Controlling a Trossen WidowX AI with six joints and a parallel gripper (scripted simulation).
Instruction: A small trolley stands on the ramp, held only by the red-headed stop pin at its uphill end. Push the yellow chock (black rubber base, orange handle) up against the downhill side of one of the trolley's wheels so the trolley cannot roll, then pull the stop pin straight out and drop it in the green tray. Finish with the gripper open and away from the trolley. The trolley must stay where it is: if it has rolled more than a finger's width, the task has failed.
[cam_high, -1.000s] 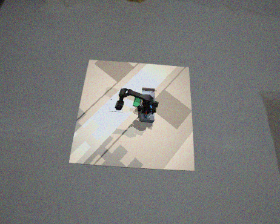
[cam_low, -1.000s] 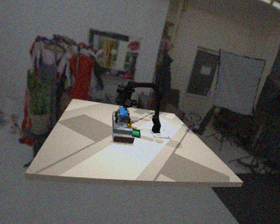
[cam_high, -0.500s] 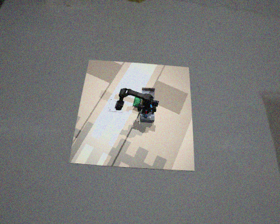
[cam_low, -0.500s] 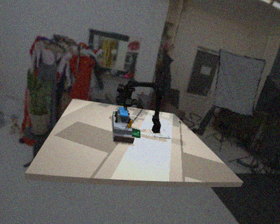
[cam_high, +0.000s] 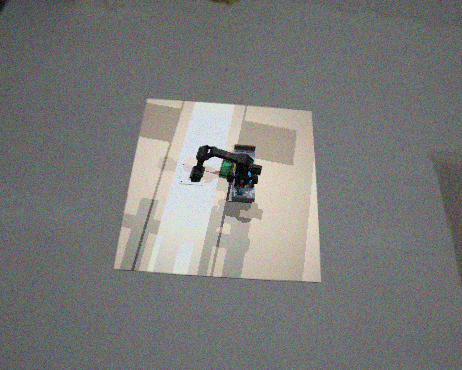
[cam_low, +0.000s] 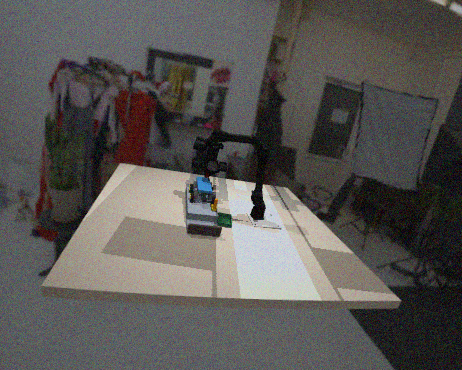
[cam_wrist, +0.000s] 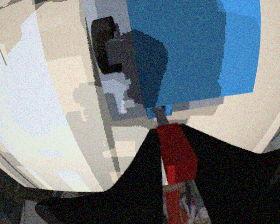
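The green tray lies 80 mm behind my gripper tip, 210 mm to the left of it and 170 mm below it. The rest, counted from my gripper tip: blue trolley (30 mm ahead, 90 mm to the left, 50 mm below); then red-headed stop pin (right at my gripper tip); then grey ramp (30 mm ahead, 100 mm to the left, 110 mm below).
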